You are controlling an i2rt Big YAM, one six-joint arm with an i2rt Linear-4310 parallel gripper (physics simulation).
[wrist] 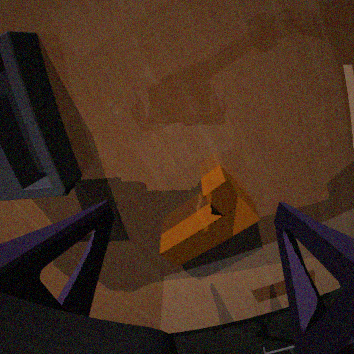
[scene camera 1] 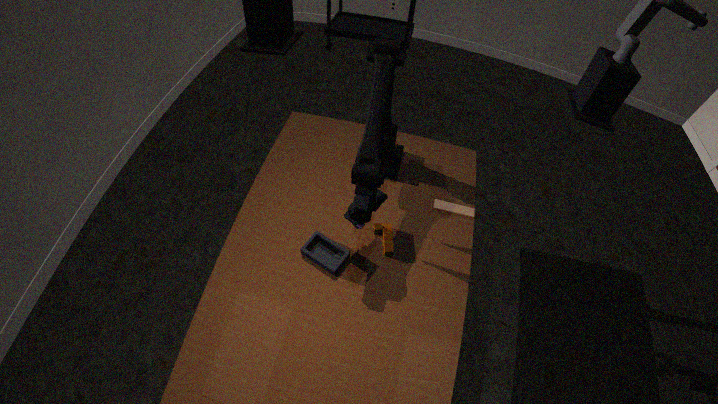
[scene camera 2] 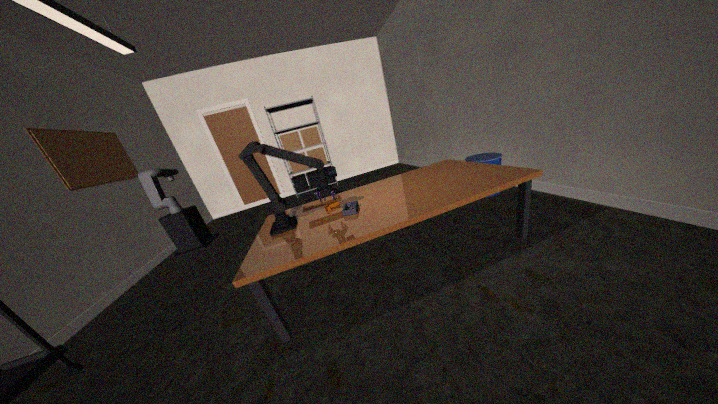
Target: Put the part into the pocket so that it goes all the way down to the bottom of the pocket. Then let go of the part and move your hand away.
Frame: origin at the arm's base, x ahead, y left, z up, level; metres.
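Seen in the pictures: gripper, fingertip midpoint: (wrist: pixel 191 210) (scene camera 2: pixel 327 200); arm's base, origin of the base link: (scene camera 2: pixel 283 223).
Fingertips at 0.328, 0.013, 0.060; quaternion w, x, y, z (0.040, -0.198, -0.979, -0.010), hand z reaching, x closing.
Observation:
Pixels of each thing's top centre, then the offset from my fingertips to it, as dx, dy, dz. Level surfaces: height alone.
- part, middle of its top: (wrist: pixel 197 231) (scene camera 1: pixel 383 237) (scene camera 2: pixel 332 203) +0.024, +0.074, -0.059
- pocket block, middle of its top: (scene camera 1: pixel 325 250) (scene camera 2: pixel 350 205) +0.130, -0.101, -0.052
- wooden table, its level: dz -0.089
The part (scene camera 1: pixel 388 242) (scene camera 2: pixel 332 206) (wrist: pixel 187 231) is an orange angled piece lying on the table. The pocket block (scene camera 1: pixel 318 264) (scene camera 2: pixel 350 210) (wrist: pixel 44 100) is grey-blue with a raised rim and a recess; it lies beside the part, at the left edge of the wrist view and partly cut off there. My gripper (scene camera 1: pixel 358 225) (scene camera 2: pixel 325 195) (wrist: pixel 191 210) is open, with purple-edged fingers. It hangs above the table, and in the wrist view the part appears between the spread fingertips, below them and not held. The part's dark underside is hard to make out.
A pale strip (scene camera 1: pixel 453 207) (wrist: pixel 349 95) lies on the wooden table (scene camera 1: pixel 301 326) (scene camera 2: pixel 451 185) near its edge. The arm's shadow falls across the part and table. Another robot arm on a pedestal (scene camera 1: pixel 607 82) (scene camera 2: pixel 183 228) stands away from the table.

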